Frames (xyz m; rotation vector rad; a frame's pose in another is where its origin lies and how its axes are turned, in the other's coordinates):
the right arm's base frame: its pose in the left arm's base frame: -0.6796 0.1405 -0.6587 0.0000 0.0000 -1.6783
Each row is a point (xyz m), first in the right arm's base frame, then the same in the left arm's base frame.
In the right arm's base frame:
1: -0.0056 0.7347 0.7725
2: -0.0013 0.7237 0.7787
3: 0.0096 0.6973 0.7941
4: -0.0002 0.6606 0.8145
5: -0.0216 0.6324 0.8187
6: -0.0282 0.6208 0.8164
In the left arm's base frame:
1: 0.0515 0.0672 0.1138
2: 0.0401 0.0641 0.1200
3: 0.0126 0.0561 0.1354
4: -0.0228 0.0698 0.1558
5: -0.0485 0.0941 0.1600
6: -0.0594 0.1019 0.1577

